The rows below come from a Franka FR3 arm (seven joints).
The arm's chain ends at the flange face. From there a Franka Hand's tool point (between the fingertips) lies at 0.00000 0.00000 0.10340 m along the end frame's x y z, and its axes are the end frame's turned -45 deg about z.
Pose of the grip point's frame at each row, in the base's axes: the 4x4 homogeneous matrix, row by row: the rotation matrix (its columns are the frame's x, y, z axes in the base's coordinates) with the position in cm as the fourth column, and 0 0 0 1 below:
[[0.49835 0.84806 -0.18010 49.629], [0.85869 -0.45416 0.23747 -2.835], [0.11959 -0.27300 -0.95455 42.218], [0 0 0 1]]
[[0.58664 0.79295 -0.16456 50.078], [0.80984 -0.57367 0.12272 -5.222], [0.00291 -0.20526 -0.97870 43.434], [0 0 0 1]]
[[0.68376 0.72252 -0.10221 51.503], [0.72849 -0.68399 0.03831 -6.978], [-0.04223 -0.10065 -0.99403 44.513], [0 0 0 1]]
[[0.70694 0.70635 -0.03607 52.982], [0.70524 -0.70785 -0.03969 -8.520], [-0.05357 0.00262 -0.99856 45.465], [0 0 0 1]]
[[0.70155 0.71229 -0.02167 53.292], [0.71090 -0.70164 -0.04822 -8.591], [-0.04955 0.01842 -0.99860 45.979], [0 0 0 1]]
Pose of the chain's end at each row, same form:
[[0.95206 0.24728 -0.18010 51.491], [0.28605 -0.92833 0.23747 -5.290], [-0.10848 -0.27760 -0.95455 52.088], [0 0 0 1]]
[[0.97552 0.14588 -0.16456 51.780], [0.16700 -0.97829 0.12272 -6.491], [-0.14308 -0.14720 -0.97870 53.554], [0 0 0 1]]
[[0.99439 0.02741 -0.10221 52.560], [0.03147 -0.99877 0.03831 -7.374], [-0.10103 -0.04131 -0.99403 54.791], [0 0 0 1]]
[[0.99935 -0.00042 -0.03607 53.355], [-0.00185 -0.99921 -0.03969 -8.110], [-0.03603 0.03973 -0.99856 55.790], [0 0 0 1]]
[[0.99974 0.00759 -0.02167 53.516], [0.00655 -0.99882 -0.04822 -8.092], [-0.02201 0.04806 -0.99860 56.305], [0 0 0 1]]

